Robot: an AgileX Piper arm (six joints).
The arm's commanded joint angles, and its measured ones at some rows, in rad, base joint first. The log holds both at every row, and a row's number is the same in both.
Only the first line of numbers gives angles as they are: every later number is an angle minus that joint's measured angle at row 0.
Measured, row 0:
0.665 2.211 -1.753 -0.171 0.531 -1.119
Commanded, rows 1 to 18:
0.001 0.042 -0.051 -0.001 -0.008 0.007
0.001 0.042 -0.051 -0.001 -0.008 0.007
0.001 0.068 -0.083 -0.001 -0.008 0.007
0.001 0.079 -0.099 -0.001 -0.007 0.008
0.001 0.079 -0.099 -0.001 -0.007 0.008
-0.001 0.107 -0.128 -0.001 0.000 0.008
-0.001 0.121 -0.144 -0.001 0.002 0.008
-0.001 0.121 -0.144 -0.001 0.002 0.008
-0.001 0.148 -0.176 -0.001 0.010 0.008
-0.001 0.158 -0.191 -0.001 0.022 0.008
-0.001 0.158 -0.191 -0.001 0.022 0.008
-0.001 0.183 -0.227 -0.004 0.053 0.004
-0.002 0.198 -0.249 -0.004 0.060 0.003
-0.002 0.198 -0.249 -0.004 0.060 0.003
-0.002 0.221 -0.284 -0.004 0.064 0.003
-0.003 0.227 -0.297 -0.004 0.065 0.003
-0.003 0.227 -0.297 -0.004 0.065 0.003
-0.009 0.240 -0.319 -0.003 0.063 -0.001
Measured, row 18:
0.000 0.224 -0.284 -0.002 0.052 0.000
